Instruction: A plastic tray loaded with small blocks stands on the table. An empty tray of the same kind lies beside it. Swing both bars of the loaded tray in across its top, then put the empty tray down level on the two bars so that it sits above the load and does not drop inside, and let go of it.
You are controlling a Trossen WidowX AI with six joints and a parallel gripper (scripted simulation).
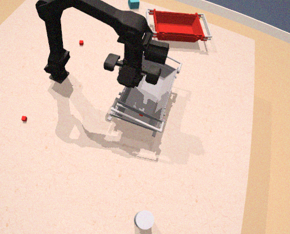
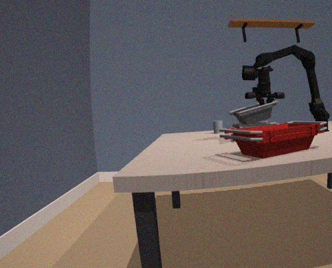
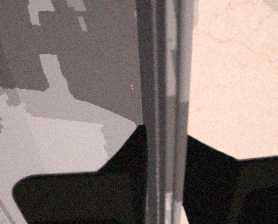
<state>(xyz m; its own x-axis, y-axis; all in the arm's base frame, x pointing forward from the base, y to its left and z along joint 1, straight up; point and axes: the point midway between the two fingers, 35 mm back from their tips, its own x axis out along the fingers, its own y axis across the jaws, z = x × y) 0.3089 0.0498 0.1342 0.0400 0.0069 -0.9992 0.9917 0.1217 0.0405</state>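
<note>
The grey tray lies 7 cm ahead of my gripper tip, 1 cm to the left of it and 2 cm above it. Round my gripper tip: teal cube (26 cm behind, 55 cm to the left, 8 cm below).
</note>
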